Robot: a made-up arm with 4 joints. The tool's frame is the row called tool.
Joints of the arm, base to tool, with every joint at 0 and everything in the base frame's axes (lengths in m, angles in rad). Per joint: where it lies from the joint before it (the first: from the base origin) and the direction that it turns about. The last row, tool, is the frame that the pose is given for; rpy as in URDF.
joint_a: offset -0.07 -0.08 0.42 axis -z
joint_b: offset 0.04 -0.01 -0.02 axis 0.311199 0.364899 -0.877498
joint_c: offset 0 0.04 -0.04 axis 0.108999 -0.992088 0.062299
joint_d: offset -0.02 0 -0.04 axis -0.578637 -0.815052 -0.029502
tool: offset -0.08 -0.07 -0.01 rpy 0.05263 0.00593 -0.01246
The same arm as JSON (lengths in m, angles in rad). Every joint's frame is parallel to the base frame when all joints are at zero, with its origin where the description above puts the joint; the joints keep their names.
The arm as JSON. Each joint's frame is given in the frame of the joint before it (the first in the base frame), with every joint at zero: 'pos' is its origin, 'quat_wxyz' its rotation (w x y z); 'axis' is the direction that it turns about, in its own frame. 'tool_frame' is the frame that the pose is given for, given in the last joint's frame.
{
  "length_unit": "m",
  "angle_unit": "rad",
  "joints": [
    {
      "joint": "joint_a",
      "pos": [
        -0.07,
        -0.08,
        0.42
      ],
      "quat_wxyz": [
        1.0,
        0.0,
        0.0,
        0.0
      ],
      "axis": [
        0.0,
        0.0,
        -1.0
      ]
    },
    {
      "joint": "joint_b",
      "pos": [
        0.04,
        -0.01,
        -0.02
      ],
      "quat_wxyz": [
        1.0,
        0.0,
        0.0,
        0.0
      ],
      "axis": [
        0.311199,
        0.364899,
        -0.877498
      ]
    },
    {
      "joint": "joint_c",
      "pos": [
        0.0,
        0.04,
        -0.04
      ],
      "quat_wxyz": [
        1.0,
        0.0,
        0.0,
        0.0
      ],
      "axis": [
        0.108999,
        -0.992088,
        0.062299
      ]
    },
    {
      "joint": "joint_d",
      "pos": [
        -0.02,
        0.0,
        -0.04
      ],
      "quat_wxyz": [
        1.0,
        0.0,
        0.0,
        0.0
      ],
      "axis": [
        -0.57859,
        -0.815085,
        -0.029499
      ]
    }
  ],
  "tool_frame": {
    "pos": [
      -0.08,
      -0.07,
      -0.01
    ],
    "quat_wxyz": [
      0.99963,
      0.02633,
      0.0028,
      -0.006306
    ]
  }
}

